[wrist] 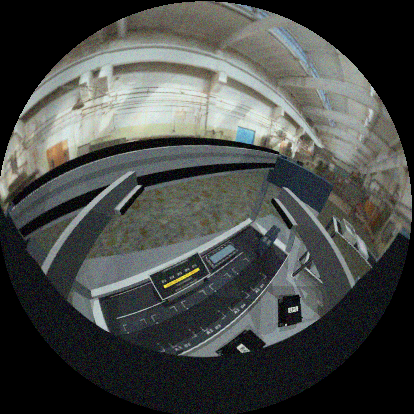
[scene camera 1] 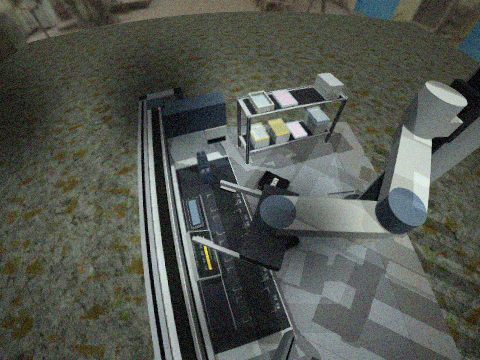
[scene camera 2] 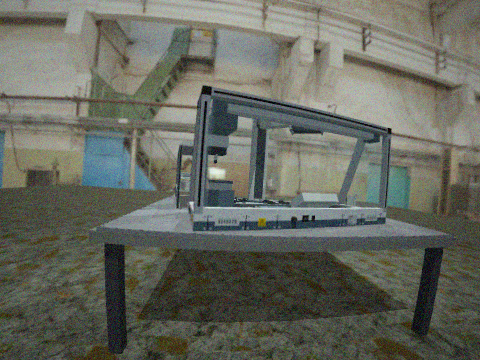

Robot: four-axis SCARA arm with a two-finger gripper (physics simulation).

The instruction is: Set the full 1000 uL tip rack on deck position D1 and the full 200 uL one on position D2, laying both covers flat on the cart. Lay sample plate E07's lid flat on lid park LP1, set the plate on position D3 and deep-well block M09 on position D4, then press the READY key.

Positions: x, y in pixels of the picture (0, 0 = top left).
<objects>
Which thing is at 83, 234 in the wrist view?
The gripper.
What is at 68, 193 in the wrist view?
A gantry rail.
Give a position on a gantry rail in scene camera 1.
172, 332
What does the gripper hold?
Nothing.
</objects>
